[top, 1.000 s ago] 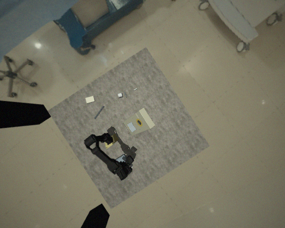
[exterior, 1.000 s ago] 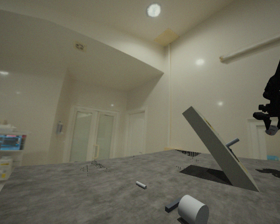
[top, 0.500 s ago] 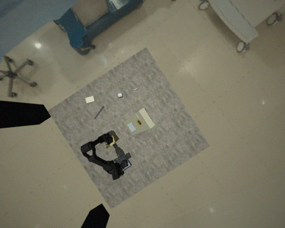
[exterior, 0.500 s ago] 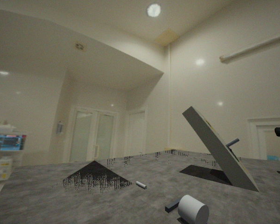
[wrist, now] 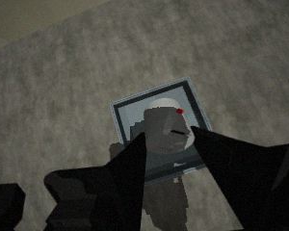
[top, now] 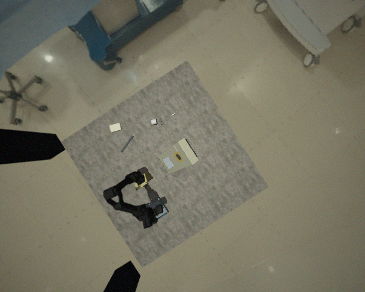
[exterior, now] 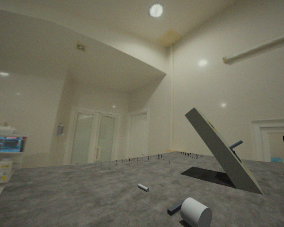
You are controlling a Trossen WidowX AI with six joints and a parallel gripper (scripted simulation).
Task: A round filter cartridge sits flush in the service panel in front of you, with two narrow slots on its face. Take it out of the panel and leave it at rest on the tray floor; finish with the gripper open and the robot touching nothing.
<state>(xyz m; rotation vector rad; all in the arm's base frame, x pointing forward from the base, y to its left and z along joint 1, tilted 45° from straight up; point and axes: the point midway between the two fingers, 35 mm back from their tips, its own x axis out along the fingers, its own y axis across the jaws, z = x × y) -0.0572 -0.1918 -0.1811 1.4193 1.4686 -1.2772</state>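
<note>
Right now the blue-grey tray is 9 cm below my gripper tip. The rest, counted from my gripper tip: cream card: 77 cm to the left, 9 cm below, 8 cm ahead; then round filter cartridge: right at my gripper tip; then service panel: 38 cm ahead, 28 cm to the left, 5 cm above.
</note>
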